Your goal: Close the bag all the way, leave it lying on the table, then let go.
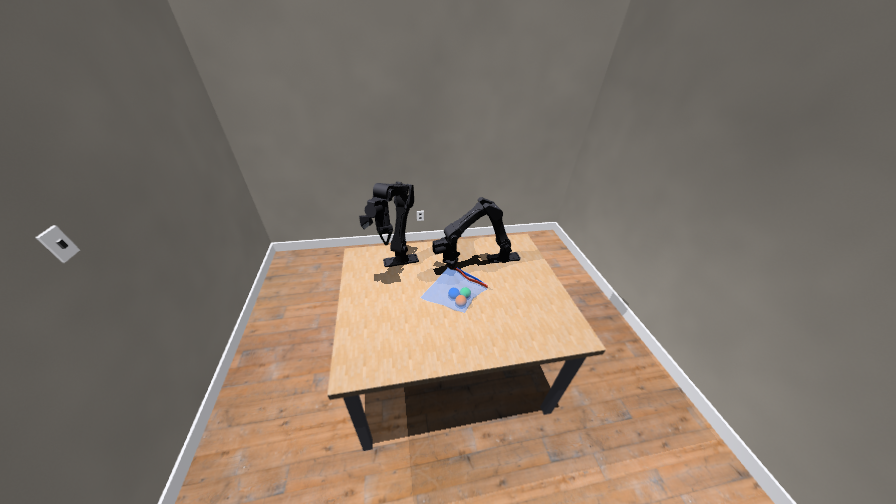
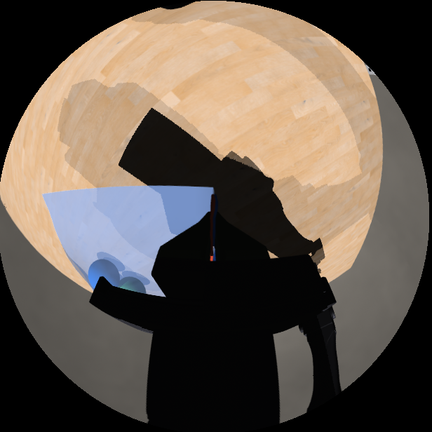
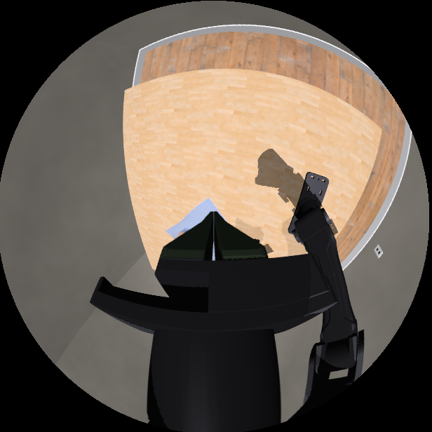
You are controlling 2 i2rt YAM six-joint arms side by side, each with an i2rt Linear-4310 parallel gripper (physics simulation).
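The translucent light-blue bag (image 1: 438, 293) (image 2: 125, 215) (image 3: 207, 209) lies on the table. Through it show a blue ball (image 1: 453, 292) (image 2: 103, 272), a green ball (image 1: 465, 292) (image 2: 133, 286) and an orange ball (image 1: 461, 300). Its red and blue edge strips (image 1: 473, 280) run close side by side from my left gripper toward the right, with a narrow gap showing partway. My left gripper (image 1: 451, 265) (image 2: 212, 216), pointing down, is shut on the far-left end of the bag's edge. My right gripper (image 1: 386, 240) (image 3: 213, 216) is shut and empty, raised above the table, away from the bag.
The wooden table (image 1: 401, 351) (image 3: 200, 130) carries both arm bases at its back edge. The left arm's base (image 1: 503, 257) (image 3: 317, 183) stands to the right of the bag, the right arm's base (image 1: 401, 260) to its left. Grey walls surround the wooden floor.
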